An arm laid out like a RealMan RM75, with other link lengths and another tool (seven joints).
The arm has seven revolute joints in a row. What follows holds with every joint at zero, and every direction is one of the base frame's.
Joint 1 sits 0.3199 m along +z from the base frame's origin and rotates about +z.
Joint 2 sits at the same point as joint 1 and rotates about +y.
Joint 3 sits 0.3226 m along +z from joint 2 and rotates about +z.
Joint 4 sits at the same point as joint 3 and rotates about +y.
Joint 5 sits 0.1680 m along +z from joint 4 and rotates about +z.
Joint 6 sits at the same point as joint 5 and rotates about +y.
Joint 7 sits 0.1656 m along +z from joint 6 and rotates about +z.
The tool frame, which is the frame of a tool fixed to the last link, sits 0.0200 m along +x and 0.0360 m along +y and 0.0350 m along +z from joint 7; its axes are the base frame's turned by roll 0.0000, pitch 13.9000 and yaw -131.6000 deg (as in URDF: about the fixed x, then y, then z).
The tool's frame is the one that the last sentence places.
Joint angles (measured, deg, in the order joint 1, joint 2, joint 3, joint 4, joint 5, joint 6, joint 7), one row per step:
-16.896, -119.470, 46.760, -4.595, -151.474, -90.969, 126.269
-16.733, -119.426, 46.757, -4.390, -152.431, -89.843, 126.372
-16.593, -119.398, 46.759, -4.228, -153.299, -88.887, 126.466
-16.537, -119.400, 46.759, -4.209, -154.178, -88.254, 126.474
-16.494, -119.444, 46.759, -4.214, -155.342, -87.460, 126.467
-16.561, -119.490, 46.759, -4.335, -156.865, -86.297, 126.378
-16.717, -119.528, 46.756, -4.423, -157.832, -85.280, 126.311
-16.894, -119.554, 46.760, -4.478, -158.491, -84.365, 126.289
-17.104, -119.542, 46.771, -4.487, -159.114, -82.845, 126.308
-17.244, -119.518, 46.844, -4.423, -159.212, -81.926, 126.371
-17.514, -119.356, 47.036, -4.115, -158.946, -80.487, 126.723
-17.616, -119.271, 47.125, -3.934, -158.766, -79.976, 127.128
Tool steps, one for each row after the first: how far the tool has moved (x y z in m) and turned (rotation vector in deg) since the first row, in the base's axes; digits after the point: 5 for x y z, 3 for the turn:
-0.00556, 0.00059, 0.00166, 0.293, -0.045, 1.493
-0.01041, 0.00093, 0.00313, 0.573, -0.118, 2.796
-0.01418, 0.00106, 0.00461, 0.948, -0.360, 3.828
-0.01886, 0.00117, 0.00624, 1.437, -0.761, 5.141
-0.02504, 0.00192, 0.00790, 1.937, -1.455, 6.888
-0.02920, 0.00329, 0.00833, 2.084, -1.978, 8.113
-0.03229, 0.00488, 0.00819, 2.054, -2.352, 9.053
-0.03688, 0.00735, 0.00721, 1.682, -2.723, 10.401
-0.03878, 0.00925, 0.00596, 1.222, -2.758, 10.989
-0.04032, 0.01333, 0.00410, 0.272, -2.202, 11.519
-0.04046, 0.01506, 0.00342, -0.093, -1.633, 11.656

